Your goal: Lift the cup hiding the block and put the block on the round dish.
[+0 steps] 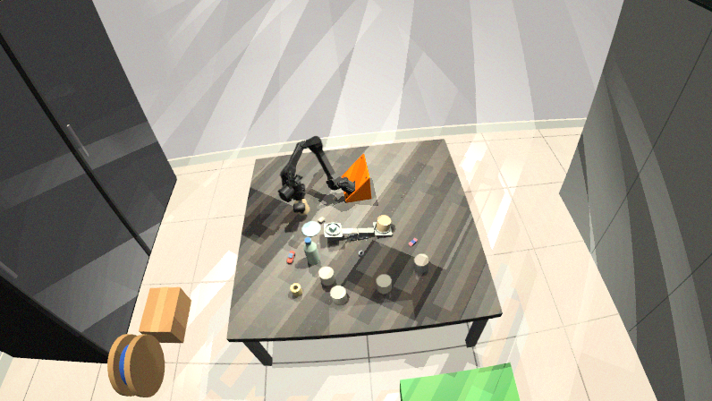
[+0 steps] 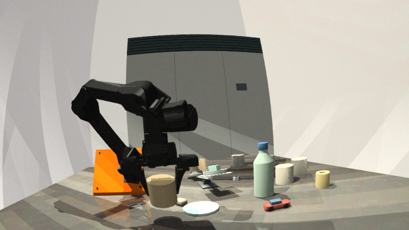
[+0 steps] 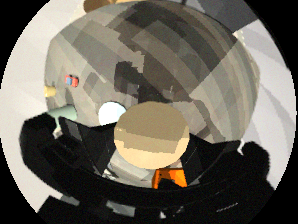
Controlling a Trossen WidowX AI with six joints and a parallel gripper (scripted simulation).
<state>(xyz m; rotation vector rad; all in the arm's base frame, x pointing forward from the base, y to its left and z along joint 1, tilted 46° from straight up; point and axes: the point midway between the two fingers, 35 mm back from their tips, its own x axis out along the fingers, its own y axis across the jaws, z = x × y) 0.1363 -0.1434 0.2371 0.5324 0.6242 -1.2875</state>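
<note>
The pale green block is 16 cm ahead of my gripper tip, 18 cm to the left of it and 2 cm above it. Also, from my gripper tip: pebble 4 cm ahead, 10 cm to the left, 6 cm below; then tan cup 2 cm to the right, 1 cm above; then pale blue round dish 9 cm ahead, 5 cm to the left, 7 cm below.
</note>
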